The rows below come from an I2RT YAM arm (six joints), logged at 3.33 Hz.
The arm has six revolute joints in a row. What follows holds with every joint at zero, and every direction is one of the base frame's. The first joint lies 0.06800 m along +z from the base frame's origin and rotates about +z. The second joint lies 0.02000 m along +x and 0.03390 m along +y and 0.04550 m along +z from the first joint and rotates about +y. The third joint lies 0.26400 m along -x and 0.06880 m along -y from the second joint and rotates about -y. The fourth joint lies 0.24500 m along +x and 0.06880 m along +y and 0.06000 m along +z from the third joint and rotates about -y. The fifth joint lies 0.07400 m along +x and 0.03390 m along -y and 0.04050 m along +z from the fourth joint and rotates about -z. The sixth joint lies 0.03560 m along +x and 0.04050 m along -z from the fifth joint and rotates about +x. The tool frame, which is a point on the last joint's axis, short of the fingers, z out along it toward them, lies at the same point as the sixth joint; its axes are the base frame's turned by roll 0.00, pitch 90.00 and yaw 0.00 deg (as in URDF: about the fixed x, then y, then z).
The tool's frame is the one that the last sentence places.
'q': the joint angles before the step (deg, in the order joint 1, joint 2, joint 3, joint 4, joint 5, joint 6). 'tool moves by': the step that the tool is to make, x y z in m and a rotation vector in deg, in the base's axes. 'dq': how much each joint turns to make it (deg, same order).
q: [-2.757, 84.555, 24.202, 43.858, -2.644, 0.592]
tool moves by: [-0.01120, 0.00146, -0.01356, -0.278, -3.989, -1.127]
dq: [0.406, 2.912, -4.917, 11.836, 1.509, 0.287]
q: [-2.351, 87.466, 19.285, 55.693, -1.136, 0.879]
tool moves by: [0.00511, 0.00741, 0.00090, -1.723, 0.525, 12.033]
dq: [0.155, 0.588, 1.522, -1.910, -11.189, -4.388]
